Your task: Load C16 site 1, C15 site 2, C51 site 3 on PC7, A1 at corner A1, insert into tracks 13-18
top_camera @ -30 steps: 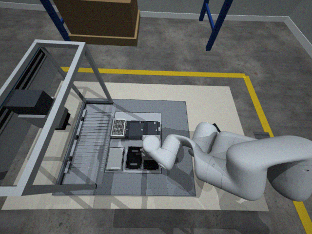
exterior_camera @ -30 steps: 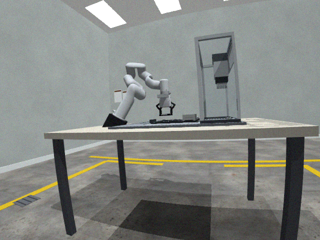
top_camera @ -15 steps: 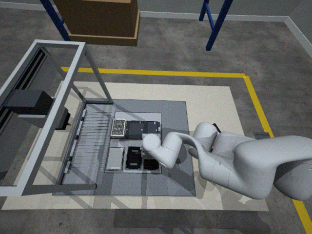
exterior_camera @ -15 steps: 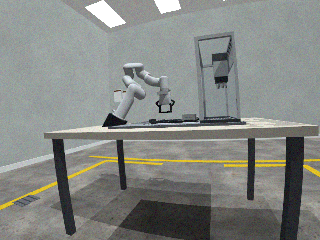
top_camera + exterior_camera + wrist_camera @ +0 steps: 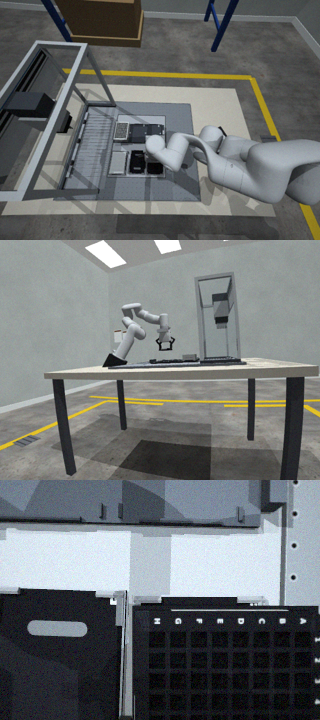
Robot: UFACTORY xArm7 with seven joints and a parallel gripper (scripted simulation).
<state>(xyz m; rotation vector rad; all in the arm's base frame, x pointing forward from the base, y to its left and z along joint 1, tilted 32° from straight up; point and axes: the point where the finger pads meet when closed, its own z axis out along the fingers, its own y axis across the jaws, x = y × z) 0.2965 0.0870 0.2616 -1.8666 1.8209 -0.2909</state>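
My gripper is now 180 mm to the left of the dark carrier PC7, 130 mm short of it and 100 mm above it. The rest, counted from my hand: black 96-well plate C15 (10 mm below); nest S2 (110 mm below, 110 mm ahead); small white corner mark (100 mm below, 70 mm ahead, 60 mm to the right).
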